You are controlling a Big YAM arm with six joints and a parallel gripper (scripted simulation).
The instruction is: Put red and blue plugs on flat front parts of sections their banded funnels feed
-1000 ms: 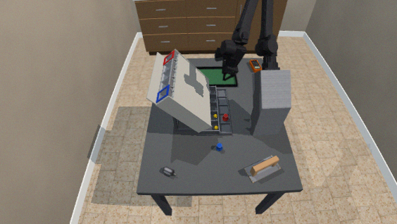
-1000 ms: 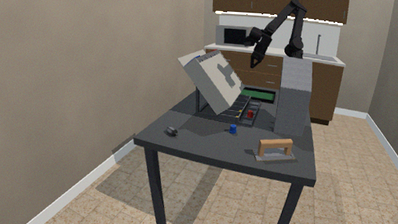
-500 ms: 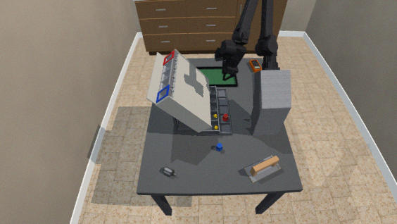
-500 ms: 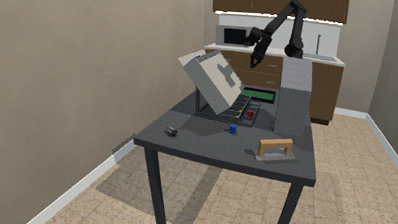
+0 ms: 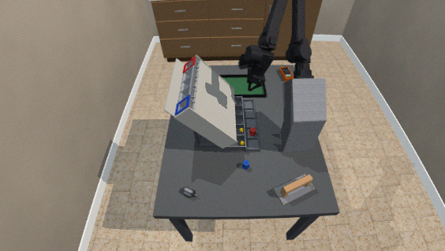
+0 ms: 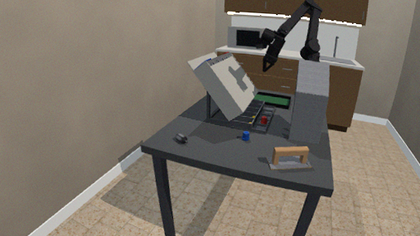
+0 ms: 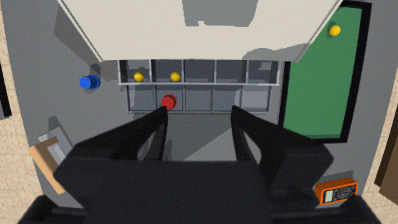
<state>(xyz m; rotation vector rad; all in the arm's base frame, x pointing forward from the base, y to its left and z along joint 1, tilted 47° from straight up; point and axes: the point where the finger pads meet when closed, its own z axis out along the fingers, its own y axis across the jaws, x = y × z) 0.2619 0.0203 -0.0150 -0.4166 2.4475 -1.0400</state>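
The blue plug is 280 mm to the left of my hand, 280 mm below it and 10 mm behind it. From my hand the other things lie so: beige cover (160 mm ahead, 90 mm below, 10 mm to the left); green marble tray (330 mm to the right, 290 mm below, 70 mm ahead); red plug (270 mm below, 70 mm to the left, 40 mm behind).
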